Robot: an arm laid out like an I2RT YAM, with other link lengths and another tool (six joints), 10 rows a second.
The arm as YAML. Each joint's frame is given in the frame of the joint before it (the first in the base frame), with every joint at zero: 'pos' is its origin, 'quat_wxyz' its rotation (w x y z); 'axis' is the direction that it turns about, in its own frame. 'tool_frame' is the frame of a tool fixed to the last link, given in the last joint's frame.
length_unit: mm
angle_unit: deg
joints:
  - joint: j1
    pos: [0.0, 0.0, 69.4]
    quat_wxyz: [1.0, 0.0, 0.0, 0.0]
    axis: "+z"
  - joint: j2
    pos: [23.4, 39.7, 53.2]
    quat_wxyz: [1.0, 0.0, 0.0, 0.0]
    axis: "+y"
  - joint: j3
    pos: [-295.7, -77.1, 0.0]
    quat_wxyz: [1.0, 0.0, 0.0, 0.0]
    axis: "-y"
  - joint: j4
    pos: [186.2, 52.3, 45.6]
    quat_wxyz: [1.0, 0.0, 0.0, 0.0]
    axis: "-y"
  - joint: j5
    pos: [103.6, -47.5, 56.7]
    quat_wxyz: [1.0, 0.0, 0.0, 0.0]
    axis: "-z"
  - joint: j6
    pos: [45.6, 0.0, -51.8]
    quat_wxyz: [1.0, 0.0, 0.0, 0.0]
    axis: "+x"
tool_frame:
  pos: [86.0, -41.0, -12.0]
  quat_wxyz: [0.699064, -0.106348, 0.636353, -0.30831]
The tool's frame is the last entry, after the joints.
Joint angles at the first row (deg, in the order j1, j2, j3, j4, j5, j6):
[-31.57 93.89 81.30 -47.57 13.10 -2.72]
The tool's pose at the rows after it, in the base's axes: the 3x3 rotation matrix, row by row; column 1 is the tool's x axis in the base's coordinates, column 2 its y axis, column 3 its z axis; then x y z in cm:
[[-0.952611, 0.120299, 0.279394], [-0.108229, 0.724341, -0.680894], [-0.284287, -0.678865, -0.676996]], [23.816, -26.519, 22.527]
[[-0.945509, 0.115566, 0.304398], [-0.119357, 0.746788, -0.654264], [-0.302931, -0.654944, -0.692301]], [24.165, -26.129, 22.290]
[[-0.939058, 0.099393, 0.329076], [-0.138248, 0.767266, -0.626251], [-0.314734, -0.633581, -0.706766]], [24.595, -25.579, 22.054]
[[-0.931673, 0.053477, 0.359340], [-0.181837, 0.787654, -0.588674], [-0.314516, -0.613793, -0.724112]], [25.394, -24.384, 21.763]
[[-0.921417, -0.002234, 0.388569], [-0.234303, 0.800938, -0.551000], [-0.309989, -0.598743, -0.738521]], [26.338, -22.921, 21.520]
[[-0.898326, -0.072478, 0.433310], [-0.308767, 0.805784, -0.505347], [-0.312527, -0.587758, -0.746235]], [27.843, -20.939, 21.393]
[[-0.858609, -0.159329, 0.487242], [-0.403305, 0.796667, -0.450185], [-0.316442, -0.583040, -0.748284]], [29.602, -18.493, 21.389]
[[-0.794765, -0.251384, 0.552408], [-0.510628, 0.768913, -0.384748], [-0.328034, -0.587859, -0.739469]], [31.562, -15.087, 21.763]
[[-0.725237, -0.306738, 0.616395], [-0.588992, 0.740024, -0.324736], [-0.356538, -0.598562, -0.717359]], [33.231, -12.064, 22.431]
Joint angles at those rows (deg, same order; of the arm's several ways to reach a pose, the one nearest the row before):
[-31.57 93.89 81.30 -47.57 12.32 -2.72]
[-31.51 93.86 81.30 -47.70 10.07 -2.74]
[-31.05 93.86 81.30 -48.03 8.10 -3.01]
[-29.23 93.86 81.30 -48.93 6.44 -3.64]
[-26.72 93.86 81.30 -49.84 5.28 -4.27]
[-23.03 93.86 81.30 -50.17 4.10 -5.08]
[-18.50 93.80 81.29 -50.17 2.96 -6.48]
[-12.32 93.21 81.30 -49.85 2.31 -7.49]
[-7.09 92.44 81.30 -48.47 1.67 -7.90]

